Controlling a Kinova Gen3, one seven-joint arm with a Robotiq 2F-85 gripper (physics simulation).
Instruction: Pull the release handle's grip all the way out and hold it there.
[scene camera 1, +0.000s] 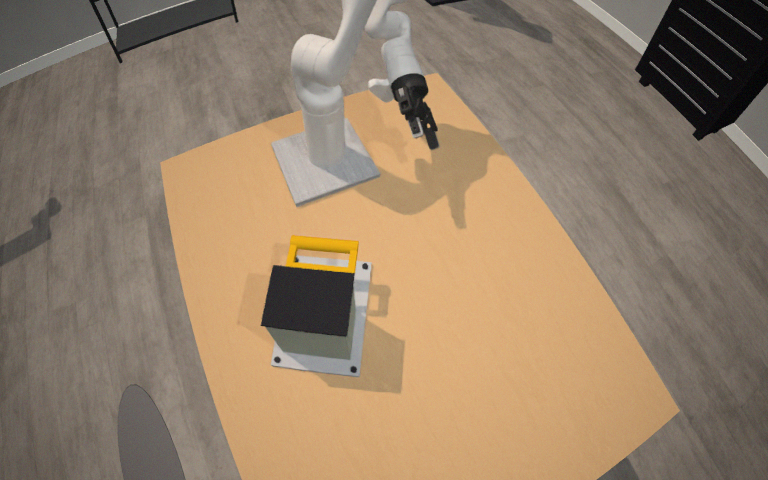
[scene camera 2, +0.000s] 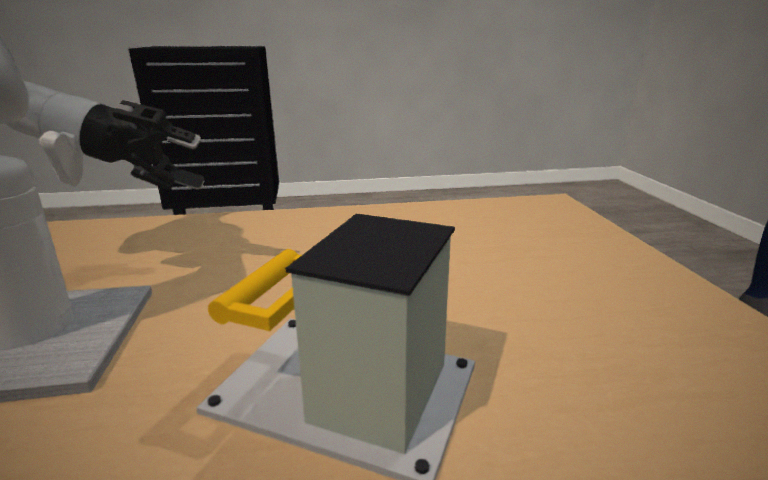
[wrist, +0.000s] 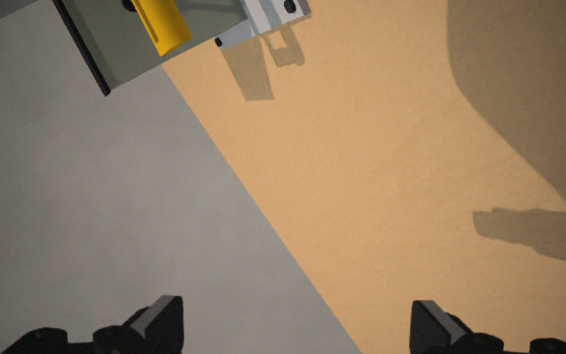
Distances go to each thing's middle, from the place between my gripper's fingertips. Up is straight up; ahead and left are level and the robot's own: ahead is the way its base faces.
Labels:
The light grey plate (scene camera 2: 264, 395) lies 32 cm to the right of my hand, 17 cm ahead of it and 16 cm below it.

